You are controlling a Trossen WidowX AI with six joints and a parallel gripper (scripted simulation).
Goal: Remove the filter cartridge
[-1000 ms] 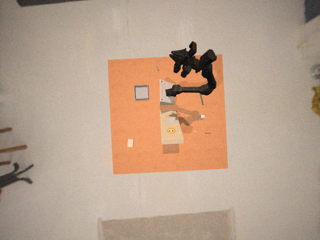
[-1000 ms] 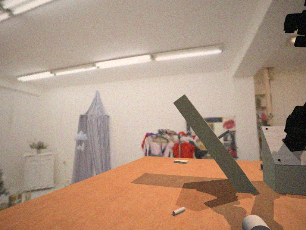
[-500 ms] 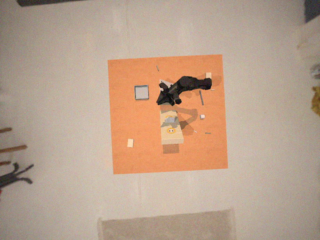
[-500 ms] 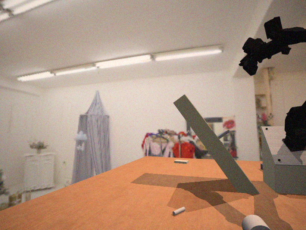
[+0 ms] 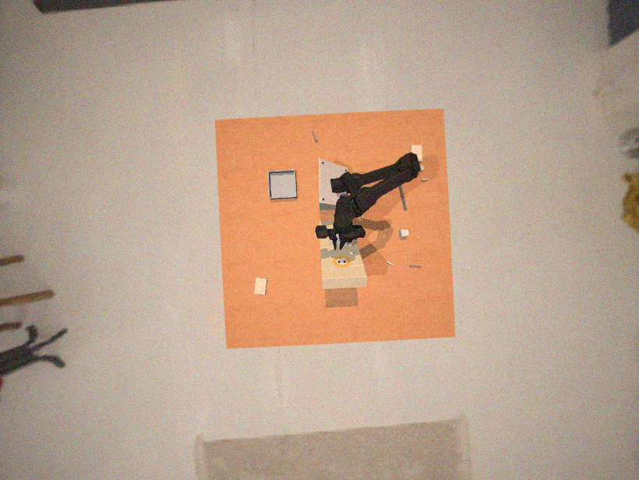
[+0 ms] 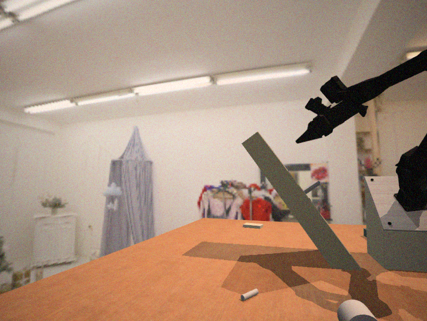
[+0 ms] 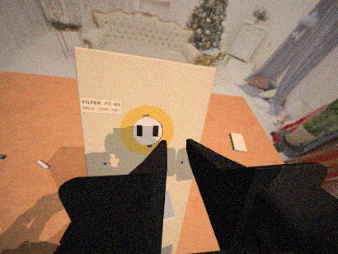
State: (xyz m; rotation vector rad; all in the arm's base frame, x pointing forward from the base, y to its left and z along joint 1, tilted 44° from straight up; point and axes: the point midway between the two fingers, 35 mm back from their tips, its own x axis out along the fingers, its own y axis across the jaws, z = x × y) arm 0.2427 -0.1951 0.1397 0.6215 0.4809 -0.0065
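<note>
Right now the round filter cartridge is 70 mm ahead of my gripper tip, 10 mm to the left of it and 70 mm below it. The rest, counted from my gripper tip: blue-rimmed tray (390 mm behind, 220 mm to the right, 340 mm below).
</note>
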